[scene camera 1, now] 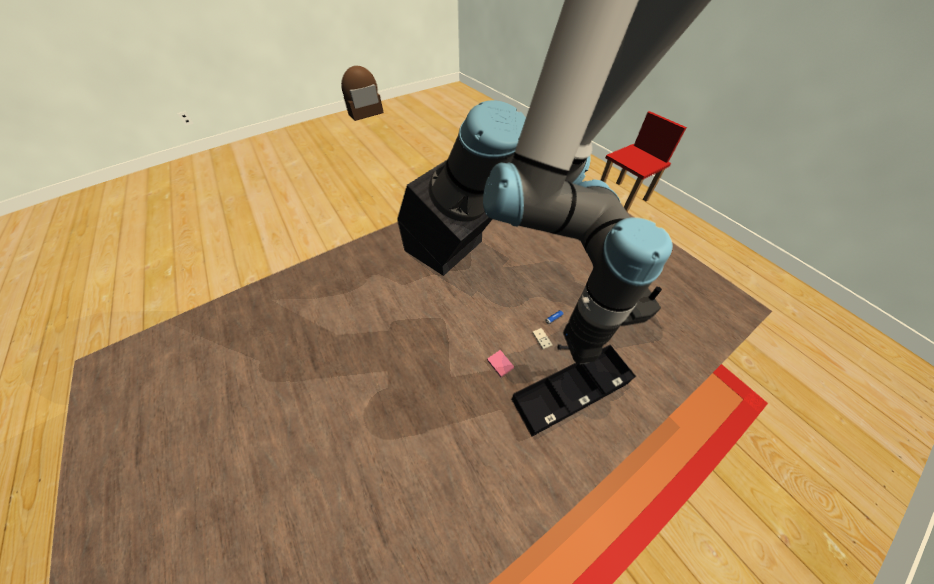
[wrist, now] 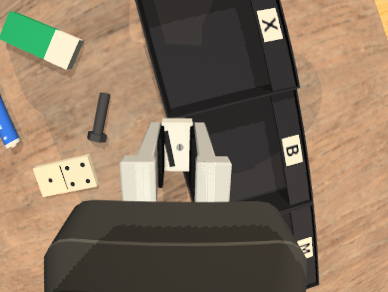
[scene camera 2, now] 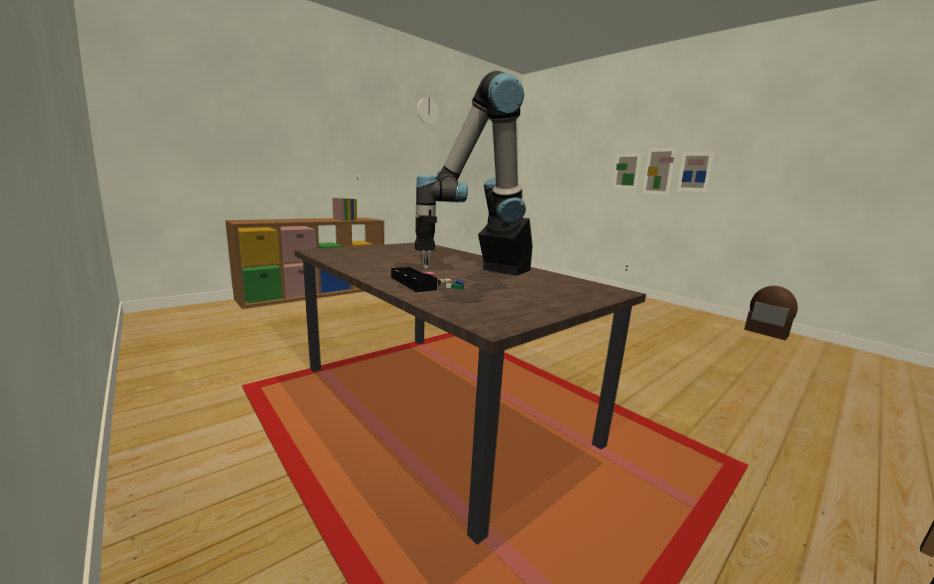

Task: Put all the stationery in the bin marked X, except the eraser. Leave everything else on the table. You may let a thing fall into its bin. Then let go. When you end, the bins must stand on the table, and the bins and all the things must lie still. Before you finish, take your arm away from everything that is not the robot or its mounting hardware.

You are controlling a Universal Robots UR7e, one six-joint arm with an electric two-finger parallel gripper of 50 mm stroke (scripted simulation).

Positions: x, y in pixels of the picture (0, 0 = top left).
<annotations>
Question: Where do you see a pencil sharpener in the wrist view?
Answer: At 177, 130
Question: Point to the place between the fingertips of the gripper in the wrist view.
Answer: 177, 142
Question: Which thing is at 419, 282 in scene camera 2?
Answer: A black three-part bin.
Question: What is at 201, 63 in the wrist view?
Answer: A black three-part bin.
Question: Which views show the black three-part bin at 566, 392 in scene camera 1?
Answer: Scene camera 1, the wrist view and scene camera 2: all of them.
</annotations>
